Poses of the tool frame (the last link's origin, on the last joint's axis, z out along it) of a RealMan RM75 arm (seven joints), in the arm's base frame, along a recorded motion.
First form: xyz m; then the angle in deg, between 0 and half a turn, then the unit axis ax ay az.
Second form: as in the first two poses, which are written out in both.
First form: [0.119 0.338 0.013 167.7 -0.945 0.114 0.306]
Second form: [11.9 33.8 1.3 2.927 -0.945 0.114 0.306]
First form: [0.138 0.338 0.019 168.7 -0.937 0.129 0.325]
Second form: [13.8 33.8 1.9 2.944 -0.937 0.129 0.325]
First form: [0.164 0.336 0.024 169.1 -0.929 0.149 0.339]
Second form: [16.4 33.6 2.4 2.951 -0.929 0.149 0.339]
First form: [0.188 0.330 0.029 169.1 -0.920 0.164 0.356]
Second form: [18.8 33.0 2.9 2.951 -0.920 0.164 0.356]
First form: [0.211 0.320 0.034 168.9 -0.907 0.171 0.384]
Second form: [21.1 32.0 3.4 2.948 -0.907 0.171 0.384]
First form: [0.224 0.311 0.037 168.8 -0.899 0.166 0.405]
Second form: [22.4 31.1 3.7 2.946 -0.899 0.166 0.405]
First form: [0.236 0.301 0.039 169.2 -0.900 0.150 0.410]
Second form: [23.6 30.1 3.9 2.953 -0.900 0.150 0.410]
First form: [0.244 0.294 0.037 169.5 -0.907 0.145 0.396]
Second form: [24.4 29.4 3.7 2.958 -0.907 0.145 0.396]
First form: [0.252 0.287 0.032 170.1 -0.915 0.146 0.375]
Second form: [25.2 28.7 3.2 2.969 -0.915 0.146 0.375]
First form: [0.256 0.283 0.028 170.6 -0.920 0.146 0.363]
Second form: [25.6 28.3 2.8 2.978 -0.920 0.146 0.363]
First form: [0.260 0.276 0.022 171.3 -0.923 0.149 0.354]
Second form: [26.0 27.6 2.2 2.990 -0.923 0.149 0.354]
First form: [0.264 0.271 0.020 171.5 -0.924 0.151 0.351]
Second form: [26.4 27.1 2.0 2.993 -0.924 0.151 0.351]
